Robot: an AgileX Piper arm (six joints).
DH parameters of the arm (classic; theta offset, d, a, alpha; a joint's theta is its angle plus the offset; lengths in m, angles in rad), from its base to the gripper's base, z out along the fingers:
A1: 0 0.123 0 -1.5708
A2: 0.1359 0 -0.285 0
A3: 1.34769 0 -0.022 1.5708
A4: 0 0.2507 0 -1.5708
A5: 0 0 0 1.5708
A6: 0 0.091 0 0
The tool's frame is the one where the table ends.
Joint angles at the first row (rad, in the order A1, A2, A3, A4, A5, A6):
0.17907 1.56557 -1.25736 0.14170 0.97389 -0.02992
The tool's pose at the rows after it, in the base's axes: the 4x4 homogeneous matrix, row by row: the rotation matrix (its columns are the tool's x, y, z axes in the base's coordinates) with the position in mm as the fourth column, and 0 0 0 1 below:
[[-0.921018 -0.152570 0.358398 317.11], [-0.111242 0.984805 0.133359 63.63], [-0.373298 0.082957 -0.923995 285.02], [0 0 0 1]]
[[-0.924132 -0.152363 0.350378 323.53], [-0.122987 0.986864 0.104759 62.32], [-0.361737 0.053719 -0.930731 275.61], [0 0 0 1]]
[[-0.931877 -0.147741 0.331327 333.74], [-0.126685 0.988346 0.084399 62.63], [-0.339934 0.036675 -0.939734 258.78], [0 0 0 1]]
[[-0.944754 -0.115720 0.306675 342.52], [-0.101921 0.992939 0.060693 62.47], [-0.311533 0.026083 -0.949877 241.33], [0 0 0 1]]
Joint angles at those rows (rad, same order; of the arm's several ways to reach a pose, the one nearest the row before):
0.17906 1.57590 -1.25735 0.08271 0.95421 0.00683
0.17906 1.60596 -1.25736 0.05049 0.93774 0.01374
0.17906 1.65888 -1.25736 0.03049 0.90856 0.02258
0.17907 1.71146 -1.25734 0.00659 0.88597 0.06387

